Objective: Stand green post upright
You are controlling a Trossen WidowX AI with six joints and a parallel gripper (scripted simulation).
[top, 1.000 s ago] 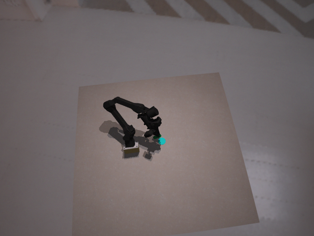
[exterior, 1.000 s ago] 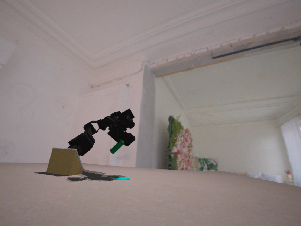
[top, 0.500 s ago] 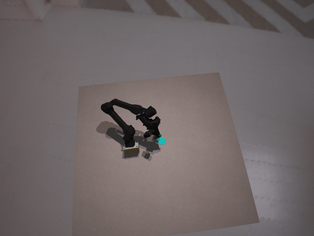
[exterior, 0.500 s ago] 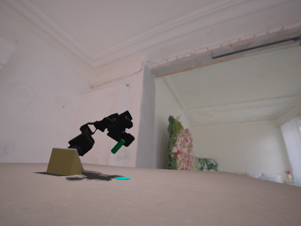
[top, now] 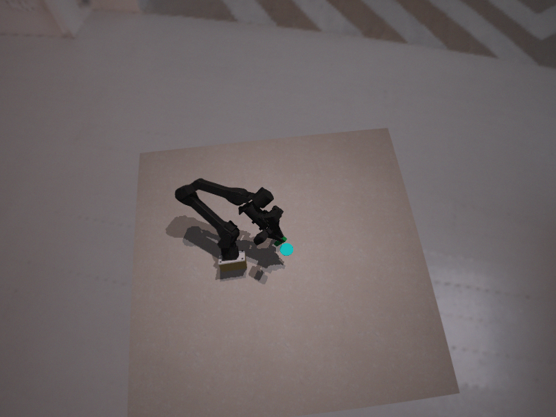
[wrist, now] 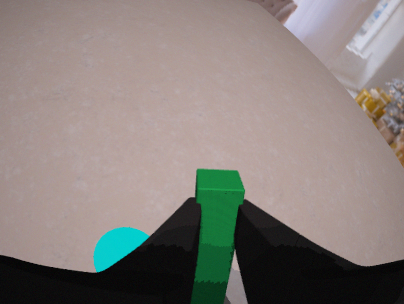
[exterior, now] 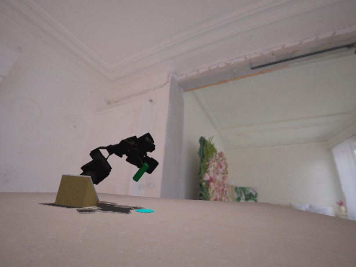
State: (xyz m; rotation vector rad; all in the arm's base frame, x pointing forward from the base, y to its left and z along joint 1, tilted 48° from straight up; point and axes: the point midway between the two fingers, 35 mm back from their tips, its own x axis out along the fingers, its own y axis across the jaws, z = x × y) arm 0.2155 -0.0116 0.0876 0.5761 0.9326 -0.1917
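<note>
My gripper tip is 1 cm short of the cyan circle, 1 cm to the right of it and 14 cm above it. Round my gripper tip: green post (1 cm behind, 2 cm below).
</note>
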